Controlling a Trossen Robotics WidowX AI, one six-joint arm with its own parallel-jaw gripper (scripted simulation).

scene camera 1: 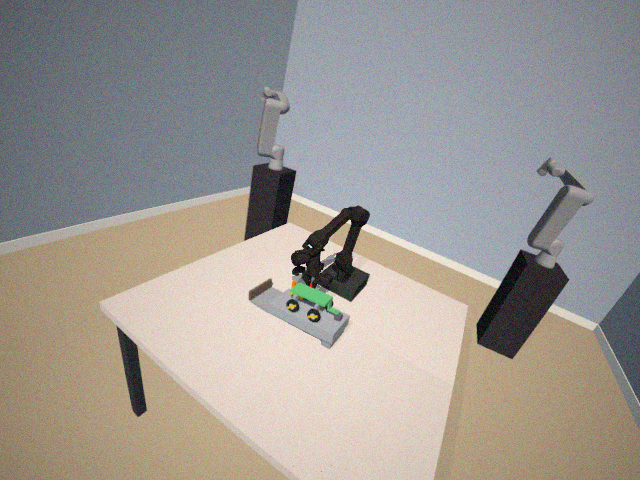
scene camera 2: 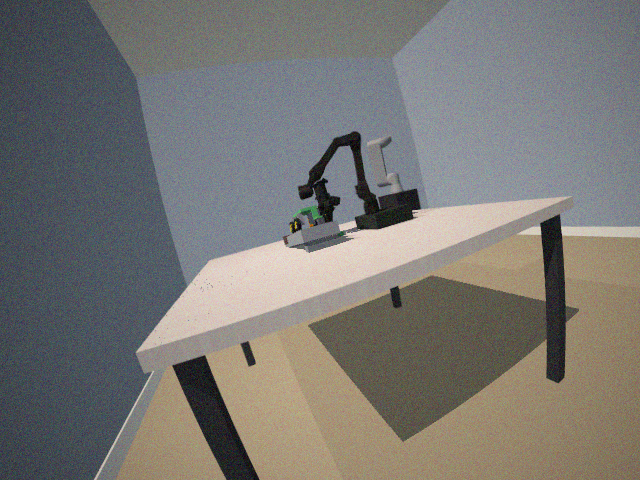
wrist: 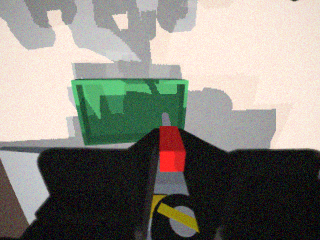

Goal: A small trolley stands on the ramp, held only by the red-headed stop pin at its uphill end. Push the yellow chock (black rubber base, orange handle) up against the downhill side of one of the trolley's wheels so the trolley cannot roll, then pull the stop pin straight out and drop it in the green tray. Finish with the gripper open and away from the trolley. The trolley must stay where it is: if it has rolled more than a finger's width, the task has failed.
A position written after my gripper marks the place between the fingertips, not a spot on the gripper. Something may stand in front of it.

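Observation:
So you can picture it, there's a green trolley [scene camera 1: 321, 299] here, and a red-headed stop pin [wrist: 172, 152] that's being carried by my gripper [wrist: 167, 133].

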